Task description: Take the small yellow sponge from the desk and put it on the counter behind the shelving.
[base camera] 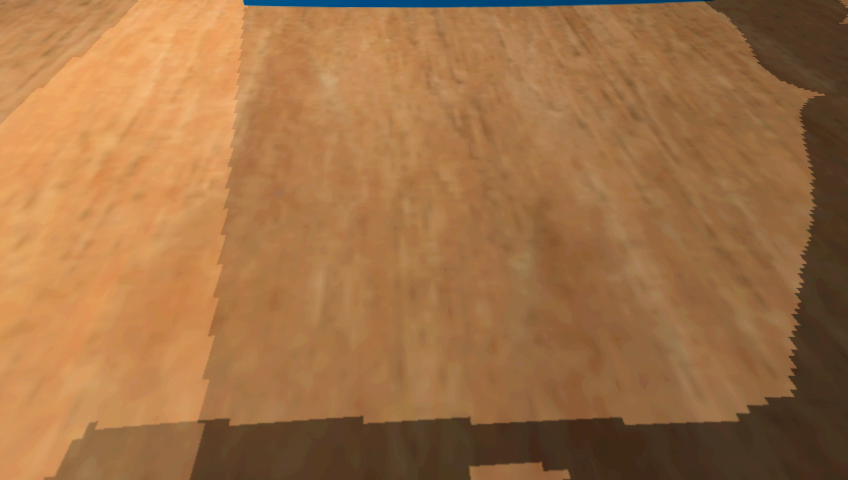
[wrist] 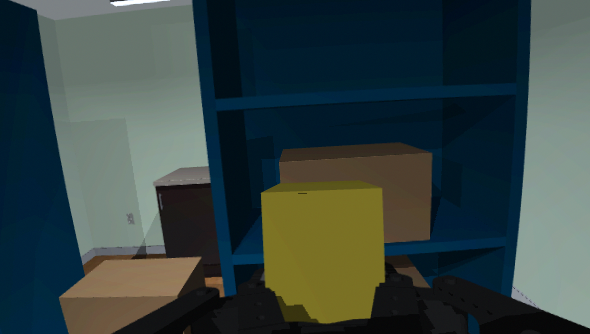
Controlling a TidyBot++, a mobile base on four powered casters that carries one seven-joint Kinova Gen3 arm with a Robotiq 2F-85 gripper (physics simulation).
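Places are measured from the arm's base along level axes (x back, y right, z up), in metres.
Pixels of known places: gripper, fingertip midpoint: (wrist: 322, 274).
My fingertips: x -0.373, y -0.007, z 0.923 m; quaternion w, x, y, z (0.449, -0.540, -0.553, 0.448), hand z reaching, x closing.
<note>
Behind a point stands the place of what it marks.
The small yellow sponge (wrist: 323, 245) {x -0.332, y -0.006, z 0.960 m} is held upright between the fingers of my gripper (wrist: 322, 274) {x -0.373, y -0.007, z 0.923 m}, which is shut on it, at the lower middle of the wrist view. The blue shelving (wrist: 365, 95) {x -1.091, y 0.133, z 1.036 m} stands in front of the gripper, behind the sponge in that view. The counter (wrist: 187, 220) {x -2.592, y -1.105, z 0.162 m}, dark with a light grey top, stands farther back at the left and is partly hidden by the shelving's left side. The bottom edge of the shelving (base camera: 476, 2) {x -1.091, y 0.129, z -0.388 m} also shows at the top of the base camera view. The desk does not show.
A brown box (wrist: 407, 200) {x -1.118, y 0.254, z 0.726 m} sits on a shelf behind the sponge. Another box (wrist: 135, 277) {x -1.251, y -0.730, z 0.414 m} stands at the lower left, between the shelving and a second blue unit (wrist: 30, 150) {x -1.318, y -1.144, z 0.927 m} at the left edge. Wooden floor (base camera: 476, 237) {x -0.457, y 0.075, z -0.396 m} lies ahead of the base.
</note>
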